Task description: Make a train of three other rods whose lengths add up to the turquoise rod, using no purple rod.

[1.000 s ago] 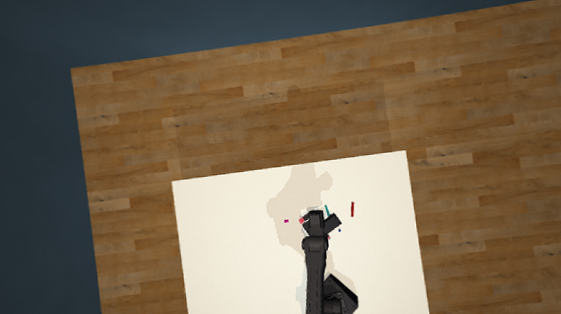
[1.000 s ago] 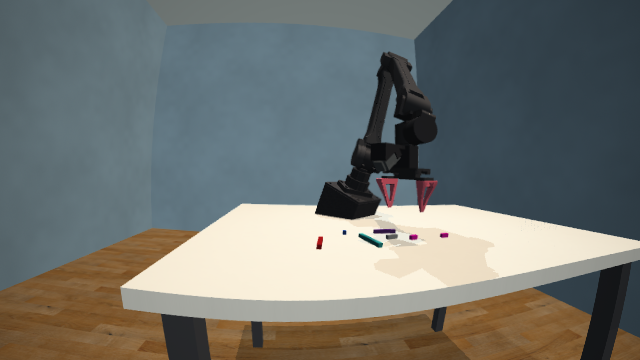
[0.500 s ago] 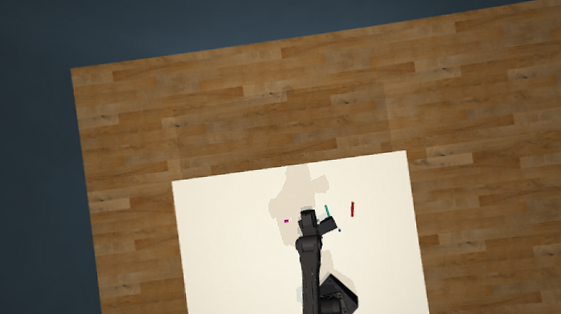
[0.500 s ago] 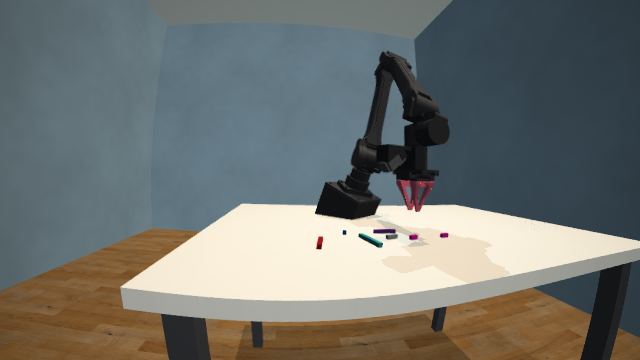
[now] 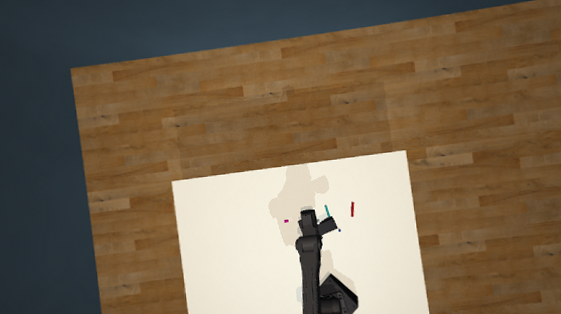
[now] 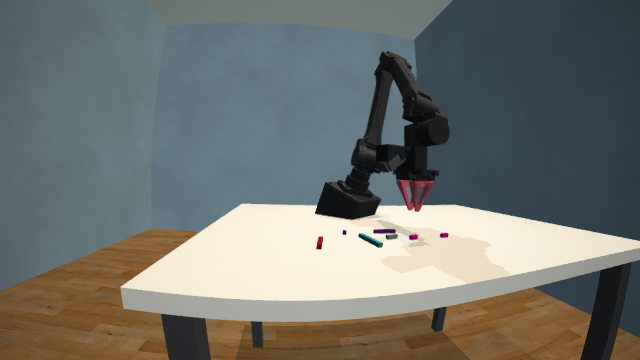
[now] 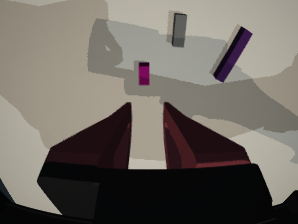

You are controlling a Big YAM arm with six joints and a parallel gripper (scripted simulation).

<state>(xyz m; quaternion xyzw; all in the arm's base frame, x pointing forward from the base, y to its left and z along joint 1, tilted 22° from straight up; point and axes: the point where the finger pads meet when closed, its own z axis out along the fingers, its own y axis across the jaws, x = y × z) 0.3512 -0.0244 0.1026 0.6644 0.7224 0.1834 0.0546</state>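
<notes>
Right now the grey rod is 7 cm below my hand, 4 cm to the right of it and 2 cm behind it. Also, from my hand: blue rod (14 cm to the right, 10 cm behind, 7 cm below); turquoise rod (11 cm to the right, 7 cm below, 1 cm behind); purple rod (8 cm behind, 7 cm below, 3 cm to the right).
</notes>
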